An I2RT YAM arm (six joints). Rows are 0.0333 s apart.
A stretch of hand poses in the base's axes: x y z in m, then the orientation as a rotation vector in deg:
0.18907 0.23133 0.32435 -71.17 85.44 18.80
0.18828 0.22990 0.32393 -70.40 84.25 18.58
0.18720 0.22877 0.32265 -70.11 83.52 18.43
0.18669 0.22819 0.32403 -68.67 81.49 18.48
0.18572 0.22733 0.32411 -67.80 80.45 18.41
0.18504 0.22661 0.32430 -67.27 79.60 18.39
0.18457 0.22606 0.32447 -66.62 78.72 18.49
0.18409 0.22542 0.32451 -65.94 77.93 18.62
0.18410 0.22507 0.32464 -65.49 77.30 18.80
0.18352 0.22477 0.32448 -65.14 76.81 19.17
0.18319 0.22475 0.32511 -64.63 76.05 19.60
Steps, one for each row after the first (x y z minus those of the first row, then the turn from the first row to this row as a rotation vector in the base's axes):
-0.00079 -0.00143 -0.00042 0.86 -1.14 -0.11
-0.00187 -0.00256 -0.00170 1.26 -1.82 -0.08
-0.00238 -0.00314 -0.00032 3.02 -3.56 -0.13
-0.00335 -0.00400 -0.00024 3.96 -4.52 -0.28
-0.00403 -0.00472 -0.00005 4.63 -5.26 -0.27
-0.00450 -0.00527 0.00012 5.45 -5.97 -0.27
-0.00498 -0.00591 0.00016 6.27 -6.61 -0.30
-0.00497 -0.00626 0.00029 6.90 -7.06 -0.23
-0.00555 -0.00656 0.00013 7.51 -7.29 -0.07
-0.00588 -0.00658 0.00076 8.35 -7.71 0.14

